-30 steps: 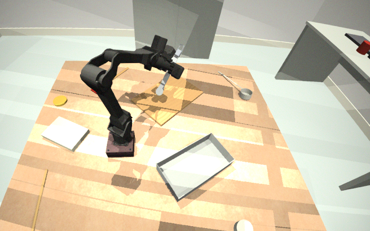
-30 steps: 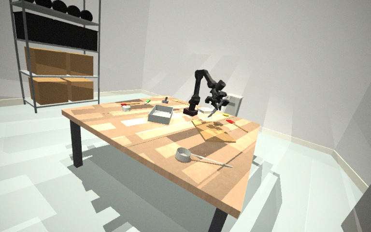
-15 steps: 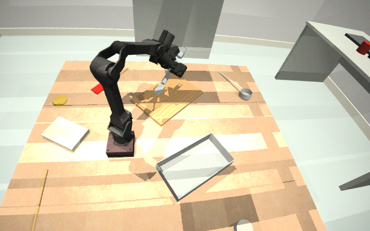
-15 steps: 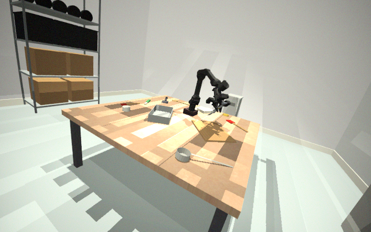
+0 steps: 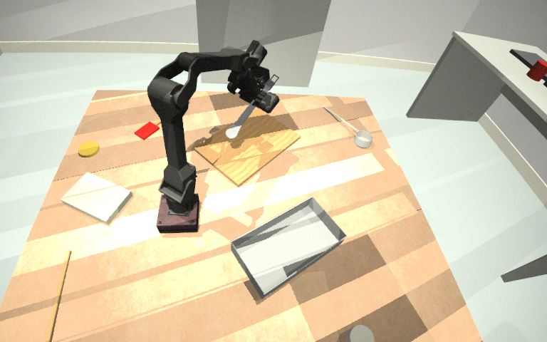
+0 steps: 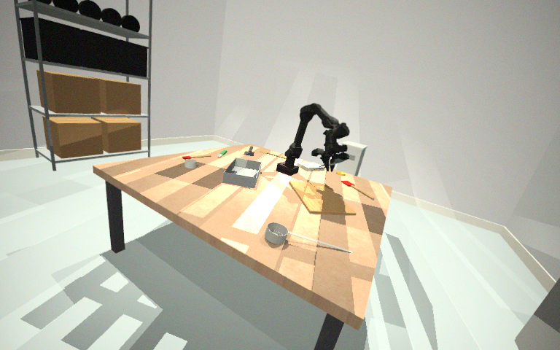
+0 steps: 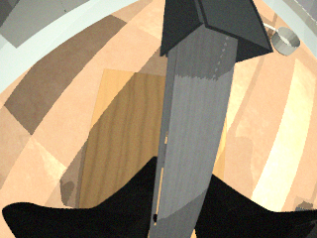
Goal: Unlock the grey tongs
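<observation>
The wooden board is 150 mm below my gripper tip, 30 mm to the right of it and 20 mm behind it. The rest, counted from my gripper tip: red spatula 390 mm behind, 160 mm below, 30 mm to the left; roasting tin 450 mm to the right, 140 mm ahead, 130 mm below; white block 480 mm behind, 360 mm to the right, 150 mm below.
</observation>
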